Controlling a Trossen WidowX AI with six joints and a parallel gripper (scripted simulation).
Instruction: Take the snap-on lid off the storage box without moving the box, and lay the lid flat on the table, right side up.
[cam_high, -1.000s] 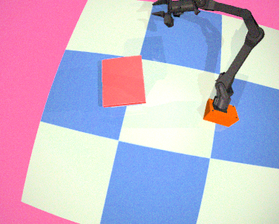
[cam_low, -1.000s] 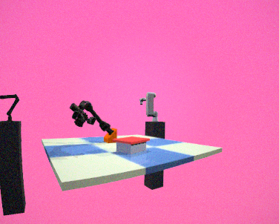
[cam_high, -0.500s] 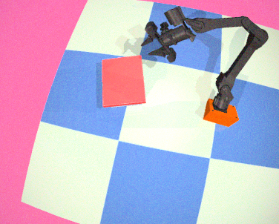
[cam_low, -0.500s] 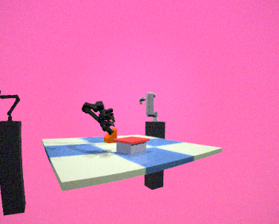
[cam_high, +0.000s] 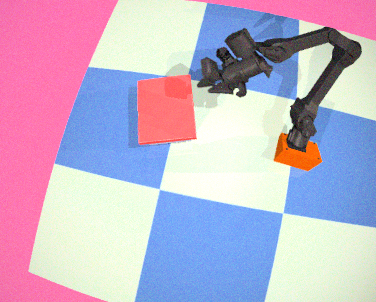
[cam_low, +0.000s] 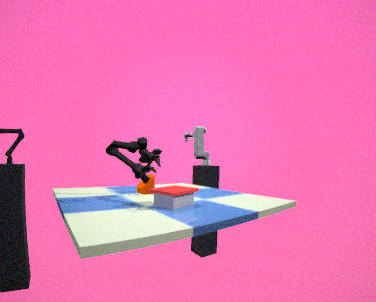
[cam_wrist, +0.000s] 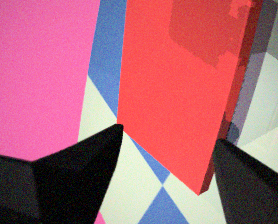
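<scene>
Right now my gripper tip is 120 mm short of the red lid, 50 mm to the right of it and 110 mm above it. From my gripper tip the other things lie so: grey storage box (120 mm ahead, 50 mm to the left, 150 mm below).
</scene>
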